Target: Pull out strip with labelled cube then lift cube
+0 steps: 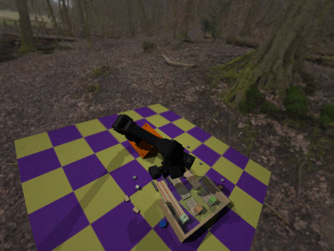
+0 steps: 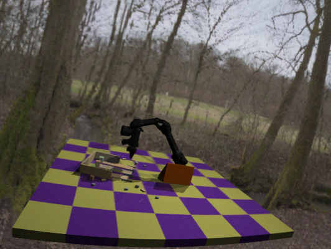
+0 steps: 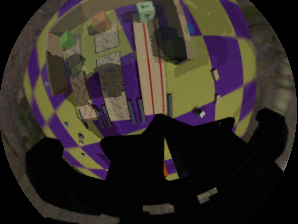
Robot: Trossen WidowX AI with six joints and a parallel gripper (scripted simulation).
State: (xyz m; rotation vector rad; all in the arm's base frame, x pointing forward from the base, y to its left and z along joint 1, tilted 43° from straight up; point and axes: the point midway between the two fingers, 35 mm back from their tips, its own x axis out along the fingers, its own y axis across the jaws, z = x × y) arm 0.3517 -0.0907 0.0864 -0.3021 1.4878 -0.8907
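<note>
The strip is 90 mm ahead of my gripper tip, 30 mm to the right of it and 70 mm below it. Also, from my gripper tip: blue disc 130 mm ahead, 150 mm to the right, 70 mm below; labelled cube 190 mm ahead, 70 mm to the right, 50 mm below.
</note>
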